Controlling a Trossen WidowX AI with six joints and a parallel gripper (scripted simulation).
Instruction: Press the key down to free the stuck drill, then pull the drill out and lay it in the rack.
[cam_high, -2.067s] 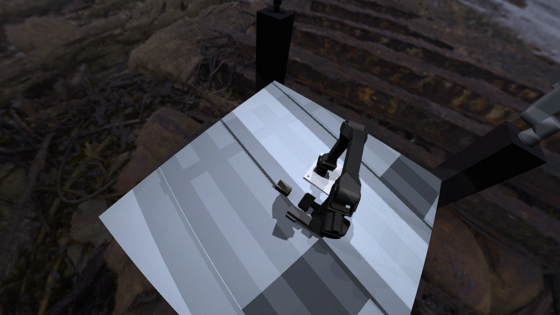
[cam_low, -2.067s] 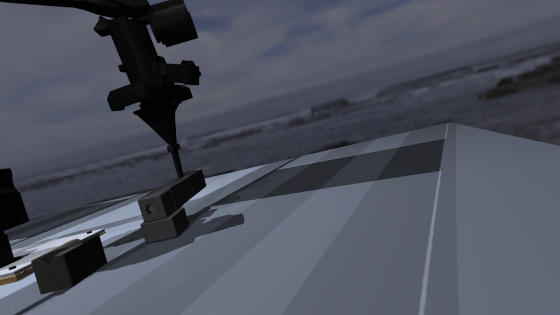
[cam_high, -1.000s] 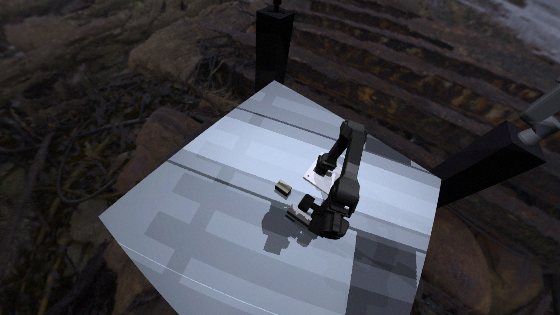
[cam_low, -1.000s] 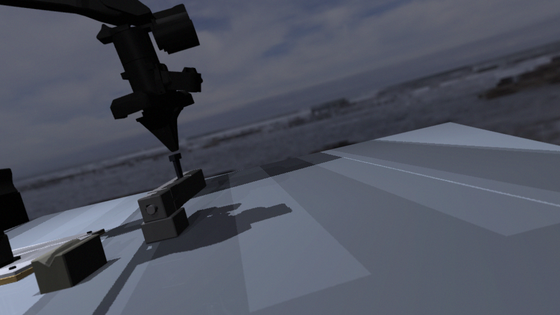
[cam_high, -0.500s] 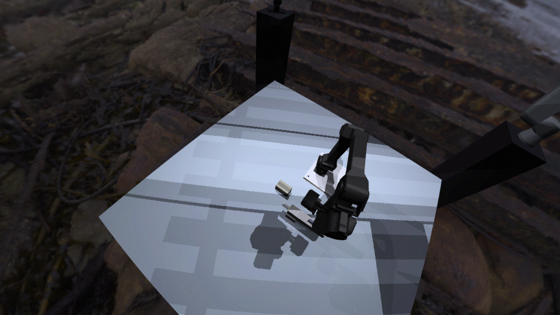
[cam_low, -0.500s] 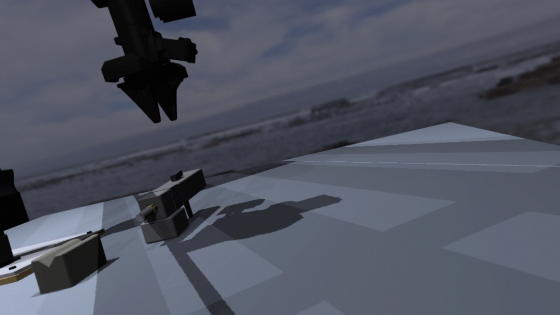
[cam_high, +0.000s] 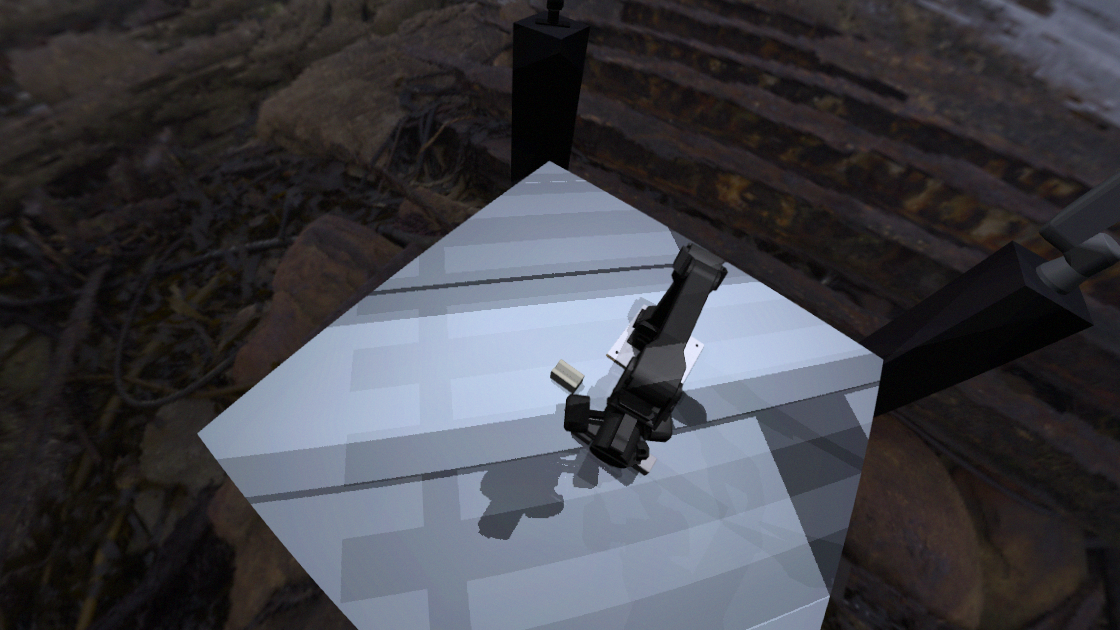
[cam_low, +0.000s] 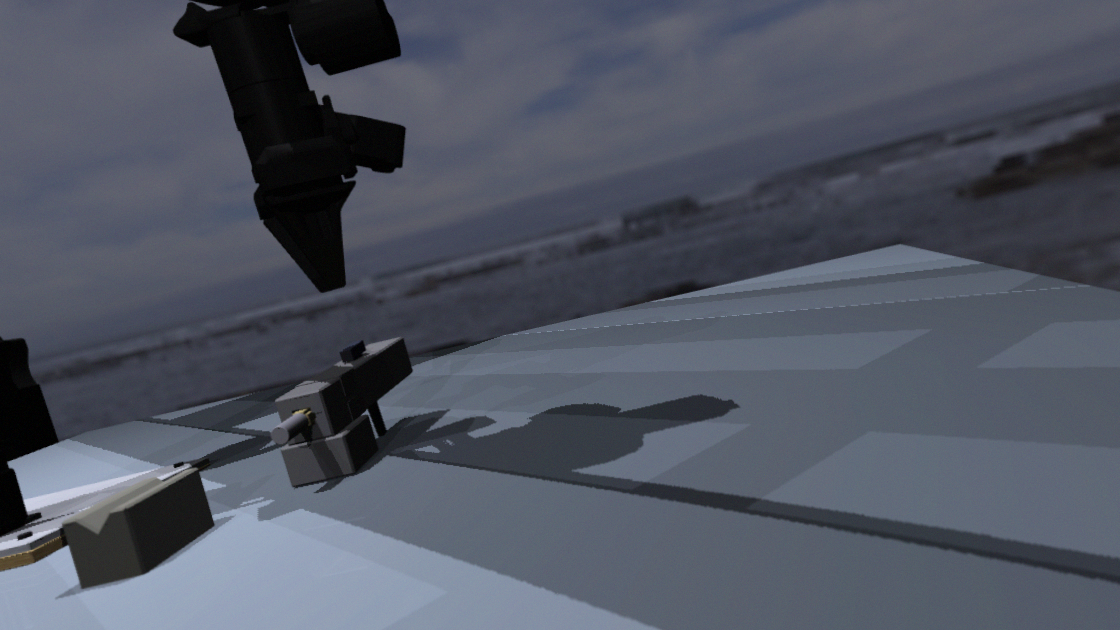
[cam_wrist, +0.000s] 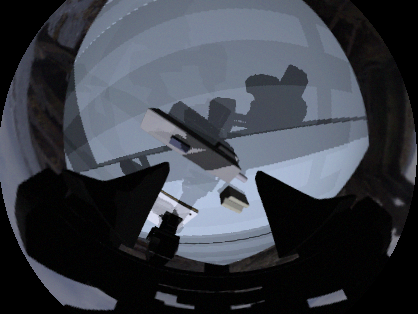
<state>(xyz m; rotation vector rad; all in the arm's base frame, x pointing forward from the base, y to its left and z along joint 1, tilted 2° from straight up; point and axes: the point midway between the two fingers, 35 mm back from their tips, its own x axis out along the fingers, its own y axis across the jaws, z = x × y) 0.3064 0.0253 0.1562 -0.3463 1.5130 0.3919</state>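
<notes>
Now: gripper tip 20 mm past the drill, 40 mm to the left of it and 80 mm above it. Round my gripper tip: grey fixture block (20 mm behind, 20 mm to the left, 90 mm below); rack (100 mm behind, 140 mm to the right, 110 mm below); dark key (20 mm behind, 50 mm to the left, 80 mm below).
</notes>
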